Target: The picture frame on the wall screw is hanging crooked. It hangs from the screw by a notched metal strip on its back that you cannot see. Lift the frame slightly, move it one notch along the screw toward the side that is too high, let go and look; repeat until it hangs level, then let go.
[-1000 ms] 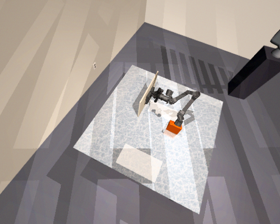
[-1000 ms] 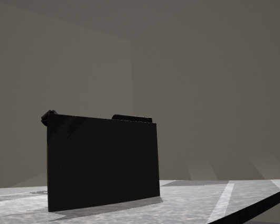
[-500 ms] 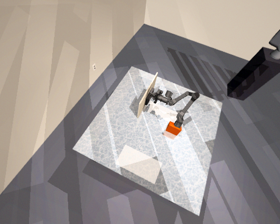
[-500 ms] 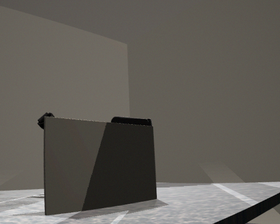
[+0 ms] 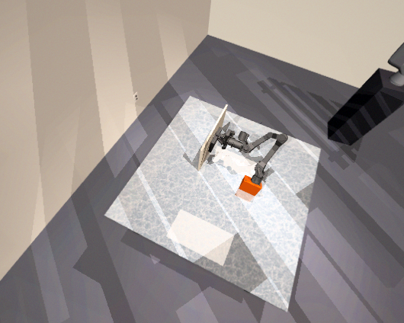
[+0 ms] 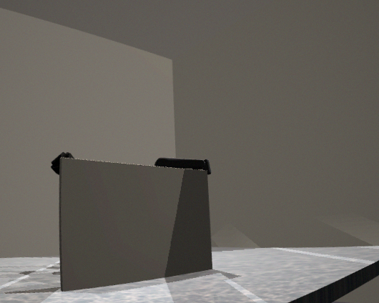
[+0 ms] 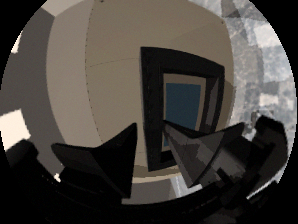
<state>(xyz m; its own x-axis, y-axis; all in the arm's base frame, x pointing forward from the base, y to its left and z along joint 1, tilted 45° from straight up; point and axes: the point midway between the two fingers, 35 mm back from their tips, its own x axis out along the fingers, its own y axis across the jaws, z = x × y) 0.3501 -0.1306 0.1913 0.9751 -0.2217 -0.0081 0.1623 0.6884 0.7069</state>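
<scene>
The picture frame is 5 cm below my gripper tip and 1 cm ahead of it. Also, from my gripper tip: wall panel (6 cm below, 1 cm to the right, 1 cm ahead).
</scene>
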